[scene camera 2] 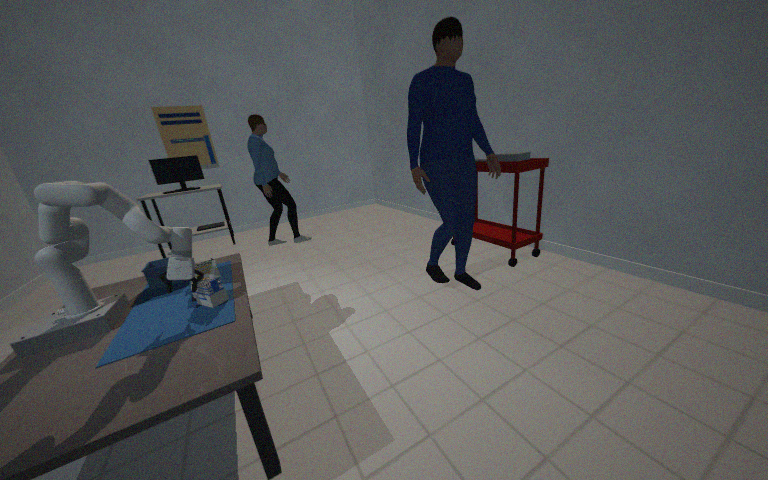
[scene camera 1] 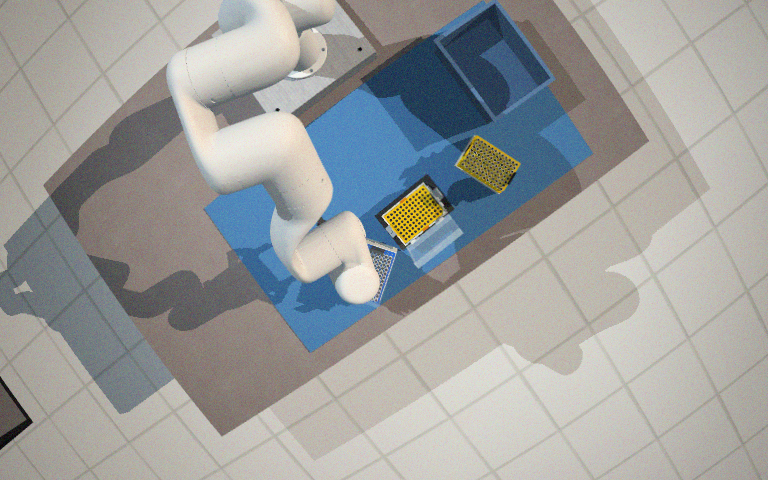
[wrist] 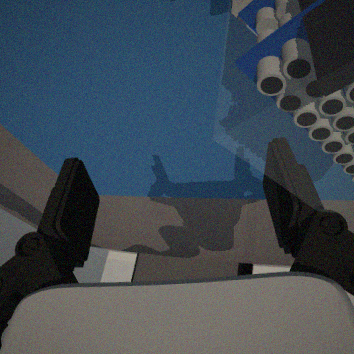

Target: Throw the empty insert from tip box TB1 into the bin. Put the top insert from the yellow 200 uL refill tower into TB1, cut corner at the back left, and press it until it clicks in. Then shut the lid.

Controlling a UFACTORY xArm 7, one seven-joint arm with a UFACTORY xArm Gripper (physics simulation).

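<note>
The tip box (scene camera 1: 447, 210), dark-based, stands mid-mat with its clear lid (scene camera 1: 434, 246) open toward the table's front edge. A yellow insert (scene camera 1: 415, 213) with dark holes lies in it; whether it sits level is too small to tell. The yellow refill tower (scene camera 1: 488, 164) stands between the box and the bin (scene camera 1: 523, 97) (scene camera 2: 155, 275). My gripper (scene camera 2: 184, 284) (wrist: 175, 169) is open and empty above the mat's front edge. In the first scene view the arm's wrist hides its fingers. It is beside the blue-and-white tip rack, away from the yellow tower.
The blue-and-white tip rack (scene camera 1: 385, 266) (scene camera 2: 210, 297) (wrist: 277, 50) is partly under the arm's wrist in the first scene view; tubular tips and a clear wall show close to the right finger. The blue mat (scene camera 1: 351, 141) lies on the brown table (scene camera 1: 226, 384). Two people and a red cart (scene camera 2: 512, 165) are beyond.
</note>
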